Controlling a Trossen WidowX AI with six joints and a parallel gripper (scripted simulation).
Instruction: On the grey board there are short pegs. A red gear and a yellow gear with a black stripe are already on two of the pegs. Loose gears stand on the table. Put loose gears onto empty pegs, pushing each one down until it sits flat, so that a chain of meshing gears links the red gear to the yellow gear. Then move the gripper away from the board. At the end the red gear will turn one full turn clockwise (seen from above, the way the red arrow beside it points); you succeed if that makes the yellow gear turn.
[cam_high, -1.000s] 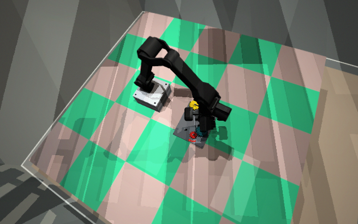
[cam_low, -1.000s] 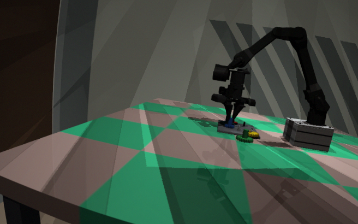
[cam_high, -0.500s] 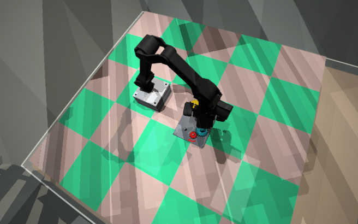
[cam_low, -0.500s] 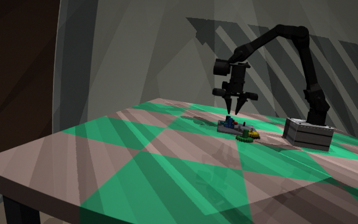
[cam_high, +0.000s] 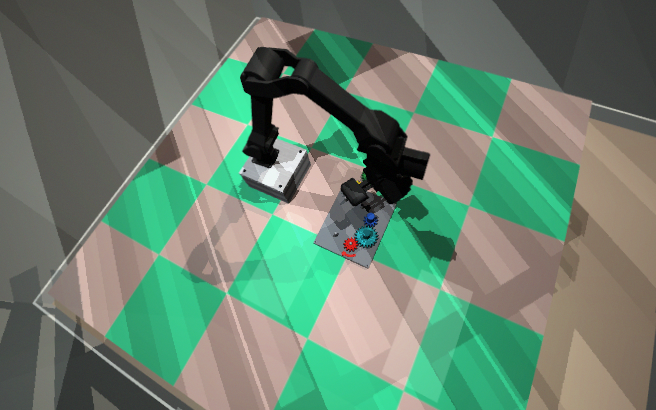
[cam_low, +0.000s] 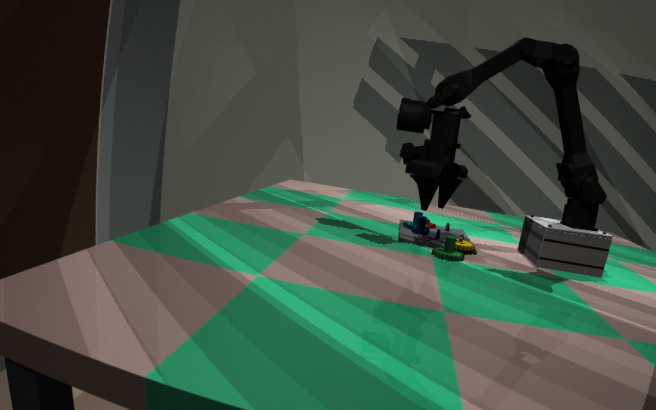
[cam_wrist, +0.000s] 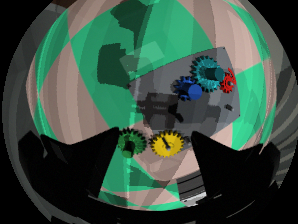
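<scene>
Now: gripper tip 4 cm past the green gear, 8 cm to the right of it and 6 cm above it. Also, from my gripper tip: yellow gear (7 cm behind, 1 cm to the left, 6 cm below); then blue gear (1 cm ahead, 6 cm to the right, 5 cm below); then teal gear (1 cm ahead, 11 cm to the right, 5 cm below).
</scene>
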